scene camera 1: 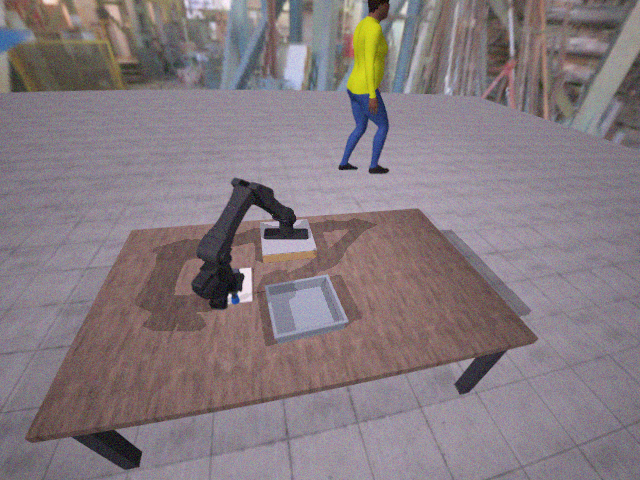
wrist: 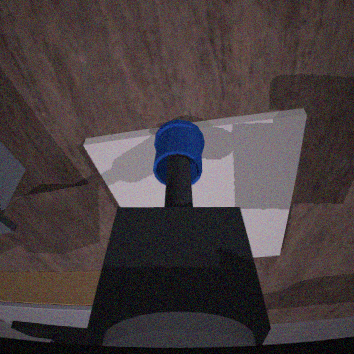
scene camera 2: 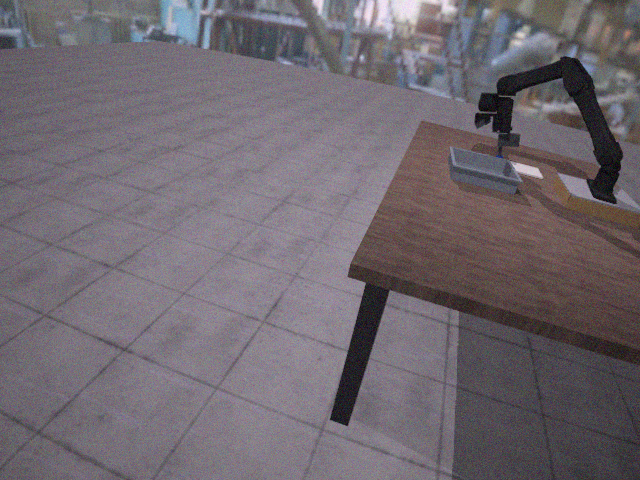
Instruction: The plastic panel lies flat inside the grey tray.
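Seen in the pictures: hand at its tool point: [scene camera 1: 236, 301] [wrist: 178, 135]; arm's base at its link origin: [scene camera 1: 286, 234] [wrist: 77, 331] [scene camera 2: 600, 191].
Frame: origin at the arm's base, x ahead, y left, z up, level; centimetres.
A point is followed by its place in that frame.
Observation:
The white plastic panel [scene camera 1: 246, 285] @[x 26.8, y -15.2, z -4.5 cm] [scene camera 2: 528, 170] @[x 22.3, y -19.2, z -4.5 cm] [wrist: 261, 168] @[x 31.6, y -23.5, z -4.5 cm] lies flat on the wooden table [scene camera 1: 390, 295] @[x 33.4, y 40.8, z -5.1 cm], left of the grey tray [scene camera 1: 309, 331] @[x 51.0, y 7.9, z -0.4 cm] [scene camera 2: 482, 180] @[x 37.9, y 18.2, z -3.1 cm]. The tray is empty. My blue suction cup [scene camera 1: 235, 300] [scene camera 2: 499, 153] @[x 33.9, y -18.1, z -5.4 cm] [wrist: 179, 140] is down on the panel, right at its far edge as the wrist view shows it, with its rim reaching the edge line. The arm bends down over the panel and hides part of it in scene camera 1.
The arm's base stands on a white and yellow block [scene camera 1: 289, 249] @[x 10.4, y 1.5, z -0.2 cm] behind the tray. A person in a yellow top [scene camera 1: 367, 62] walks on the floor beyond the table. The table's edge [scene camera 2: 413, 290] @[x 43.2, y 87.8, z -6.9 cm] is near the tray in scene camera 2.

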